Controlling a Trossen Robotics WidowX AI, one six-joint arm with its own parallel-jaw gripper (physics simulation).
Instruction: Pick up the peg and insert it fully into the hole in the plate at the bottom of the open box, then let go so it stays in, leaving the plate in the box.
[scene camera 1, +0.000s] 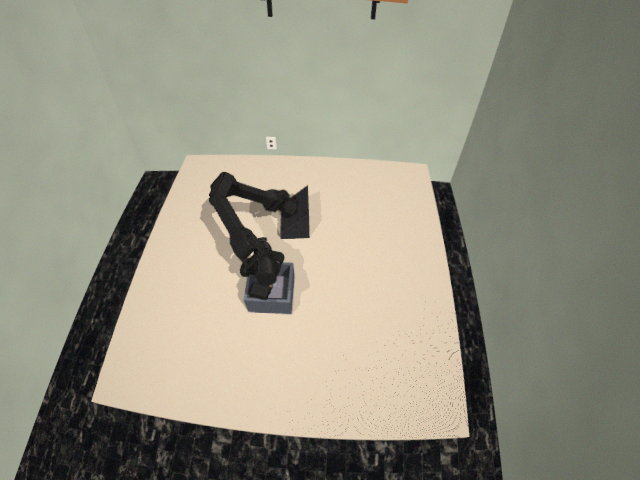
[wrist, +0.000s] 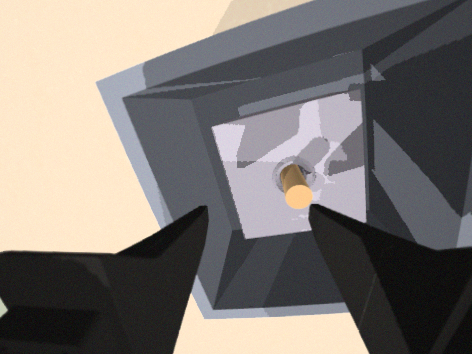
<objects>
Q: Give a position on a blue-grey box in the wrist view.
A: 405, 66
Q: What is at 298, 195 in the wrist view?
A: A tan peg.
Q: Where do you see my gripper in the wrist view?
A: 258, 212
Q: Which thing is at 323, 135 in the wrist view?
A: A pale plate.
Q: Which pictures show the blue-grey box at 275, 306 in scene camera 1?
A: Scene camera 1 and the wrist view: all of them.
</objects>
